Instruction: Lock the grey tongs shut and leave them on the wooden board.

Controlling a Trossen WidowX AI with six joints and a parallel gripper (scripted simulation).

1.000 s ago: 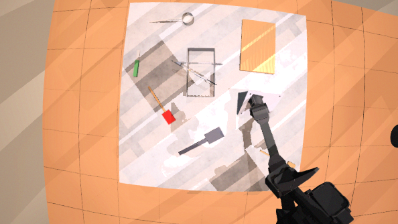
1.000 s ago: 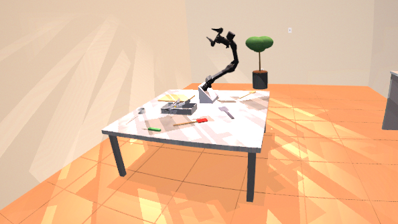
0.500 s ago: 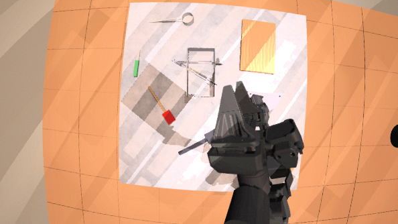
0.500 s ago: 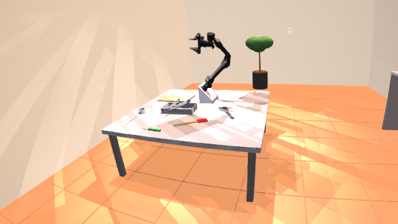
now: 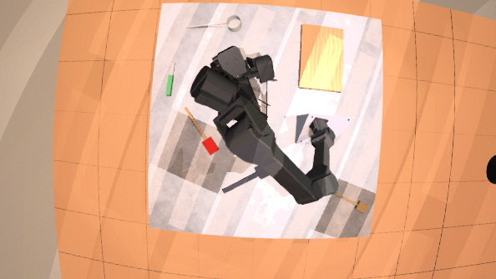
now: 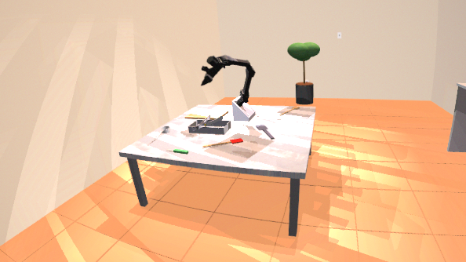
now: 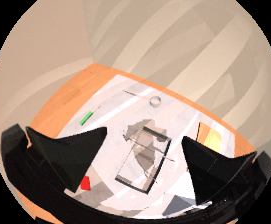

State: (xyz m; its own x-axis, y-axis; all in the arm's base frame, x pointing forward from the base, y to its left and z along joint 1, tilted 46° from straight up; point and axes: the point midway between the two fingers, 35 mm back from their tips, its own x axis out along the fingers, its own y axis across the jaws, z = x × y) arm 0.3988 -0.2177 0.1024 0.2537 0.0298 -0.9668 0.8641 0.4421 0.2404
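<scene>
The grey roasting tin is 360 mm below my gripper tip, 60 mm behind it and 10 mm to the right of it. Round my gripper tip: wooden board (410 mm behind, 380 mm below, 270 mm to the right); then red spatula (380 mm below, 260 mm to the left, 150 mm ahead); then dark spatula (420 mm to the left, 380 mm below, 150 mm behind).
</scene>
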